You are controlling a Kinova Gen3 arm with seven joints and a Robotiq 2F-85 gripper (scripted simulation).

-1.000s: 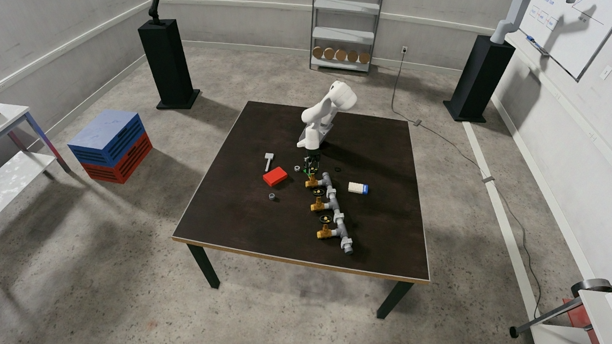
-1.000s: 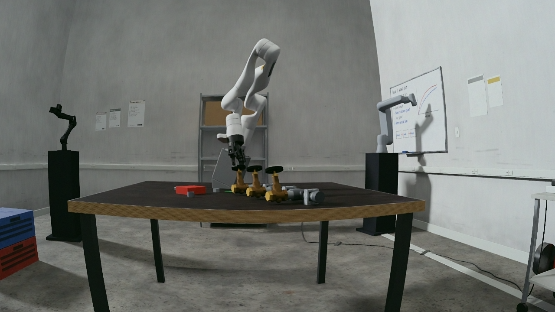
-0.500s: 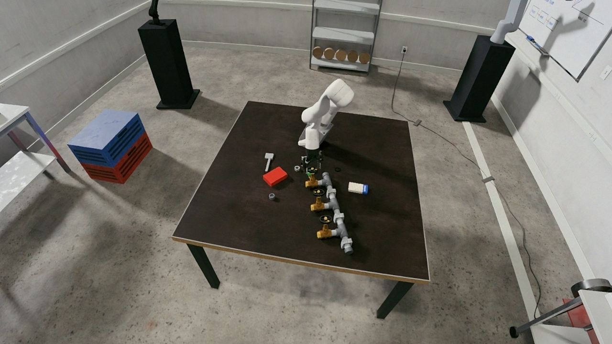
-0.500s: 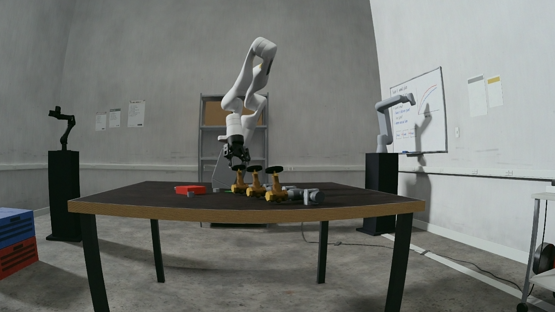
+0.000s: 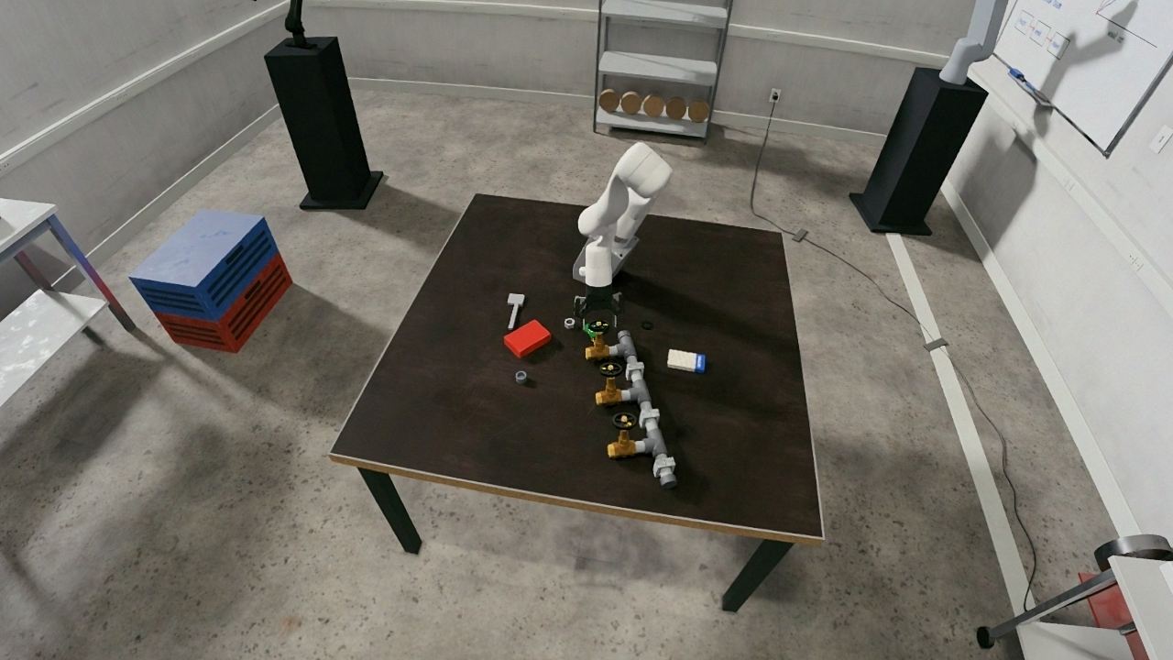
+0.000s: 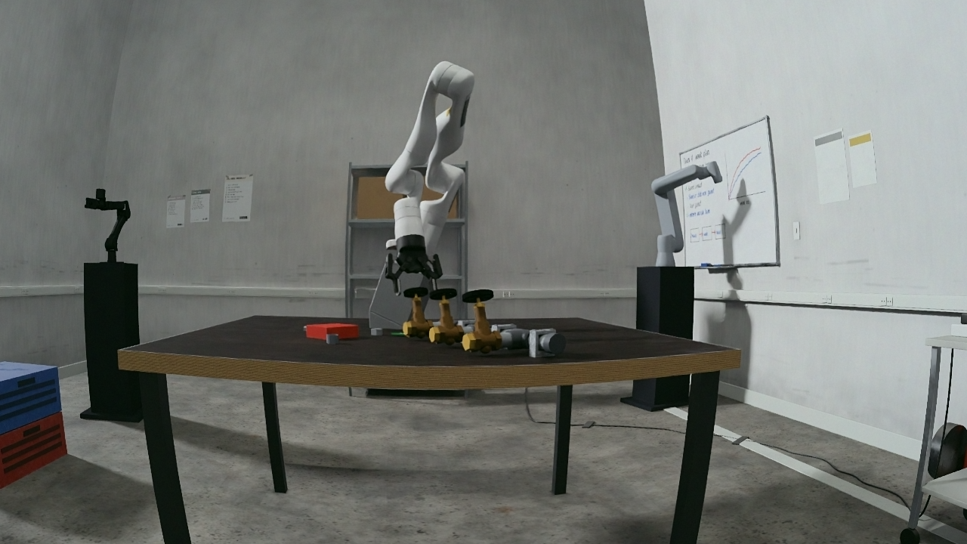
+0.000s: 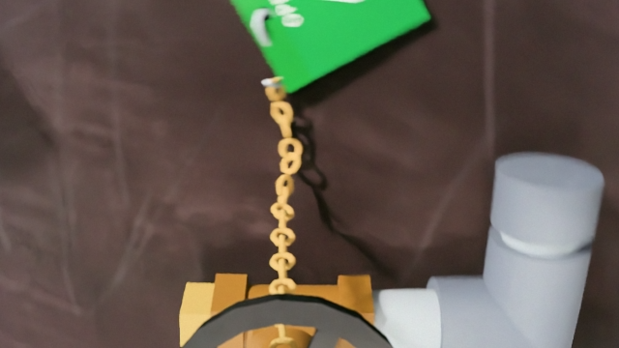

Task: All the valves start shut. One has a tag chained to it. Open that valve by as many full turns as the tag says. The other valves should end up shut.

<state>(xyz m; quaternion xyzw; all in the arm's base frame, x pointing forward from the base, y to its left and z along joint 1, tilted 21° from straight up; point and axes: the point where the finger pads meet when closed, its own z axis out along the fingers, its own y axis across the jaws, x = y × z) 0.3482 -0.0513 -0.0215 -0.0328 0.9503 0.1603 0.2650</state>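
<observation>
The green tag is 9 cm behind my hand, 2 cm to the right of it and 11 cm below it. From my hand the other things lie so: white-and-blue box 4 cm ahead, 27 cm to the left, 11 cm below; red block 3 cm behind, 22 cm to the right, 10 cm below; small grey ring 12 cm ahead, 23 cm to the right, 11 cm below.
</observation>
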